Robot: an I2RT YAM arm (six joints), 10 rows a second.
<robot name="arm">
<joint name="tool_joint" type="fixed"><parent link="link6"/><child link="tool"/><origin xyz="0 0 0" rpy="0 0 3.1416"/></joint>
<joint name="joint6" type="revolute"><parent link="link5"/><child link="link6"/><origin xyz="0 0.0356 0.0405" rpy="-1.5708 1.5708 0"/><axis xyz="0 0 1"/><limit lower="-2.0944" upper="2.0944"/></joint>
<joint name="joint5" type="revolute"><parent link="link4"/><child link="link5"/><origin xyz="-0.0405 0.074 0.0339" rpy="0 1.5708 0"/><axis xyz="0 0 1"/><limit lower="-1.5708" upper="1.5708"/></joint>
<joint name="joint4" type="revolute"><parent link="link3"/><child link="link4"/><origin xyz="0.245 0.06 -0.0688" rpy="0 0 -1.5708"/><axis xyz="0 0 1"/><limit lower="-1.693" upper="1.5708"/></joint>
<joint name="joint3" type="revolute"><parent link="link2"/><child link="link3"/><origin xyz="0.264 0 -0.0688" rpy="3.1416 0 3.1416"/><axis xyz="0 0 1"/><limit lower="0" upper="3.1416"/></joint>
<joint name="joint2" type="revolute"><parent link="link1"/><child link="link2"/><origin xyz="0.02 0.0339 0.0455" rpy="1.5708 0 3.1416"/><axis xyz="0 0 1"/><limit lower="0" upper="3.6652"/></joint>
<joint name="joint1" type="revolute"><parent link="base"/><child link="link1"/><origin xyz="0 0 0.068" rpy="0 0 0"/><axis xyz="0 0 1"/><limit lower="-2.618" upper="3.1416"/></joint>
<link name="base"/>
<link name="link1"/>
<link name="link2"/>
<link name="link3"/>
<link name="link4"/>
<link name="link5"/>
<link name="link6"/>
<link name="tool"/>
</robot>
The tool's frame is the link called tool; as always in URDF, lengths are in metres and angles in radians.
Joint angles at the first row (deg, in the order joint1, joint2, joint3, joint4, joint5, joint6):
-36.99 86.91 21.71 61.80 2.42 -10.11
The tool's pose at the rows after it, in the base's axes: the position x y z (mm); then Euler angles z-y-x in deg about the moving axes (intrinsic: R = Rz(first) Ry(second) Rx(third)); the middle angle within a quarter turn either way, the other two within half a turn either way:
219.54, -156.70, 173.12, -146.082, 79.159, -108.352
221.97, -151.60, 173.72, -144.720, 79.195, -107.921
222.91, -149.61, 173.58, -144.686, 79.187, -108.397
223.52, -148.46, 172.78, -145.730, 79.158, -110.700
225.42, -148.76, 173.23, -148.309, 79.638, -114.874
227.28, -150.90, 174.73, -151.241, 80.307, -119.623
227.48, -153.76, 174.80, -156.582, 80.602, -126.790
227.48, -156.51, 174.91, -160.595, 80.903, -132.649
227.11, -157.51, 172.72, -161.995, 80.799, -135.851
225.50, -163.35, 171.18, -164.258, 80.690, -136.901
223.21, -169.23, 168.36, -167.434, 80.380, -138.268
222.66, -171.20, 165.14, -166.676, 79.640, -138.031
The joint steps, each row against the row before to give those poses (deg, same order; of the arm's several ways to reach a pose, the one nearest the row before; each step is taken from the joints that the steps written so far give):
1.85 -0.54 -0.58 0.04 0.47 -0.02
1.23 -0.35 -0.16 -0.11 0.29 0.02
0.46 -0.09 -0.06 -0.10 -0.04 0.02
0.13 -0.02 -0.03 -0.42 -1.10 0.07
-0.05 0.00 0.53 -1.05 -1.61 0.63
-0.45 0.00 0.83 -1.26 -2.28 0.79
-0.81 0.00 0.59 -1.45 -2.60 0.61
-0.81 0.11 0.50 -0.96 -2.64 0.50
-0.50 0.48 -0.02 0.02 -2.28 -0.04
-1.16 0.81 0.33 0.28 0.07 0.02
-1.16 0.96 0.15 0.44 0.68 -0.02
-0.50 0.83 0.00 0.29 -0.94 -0.74

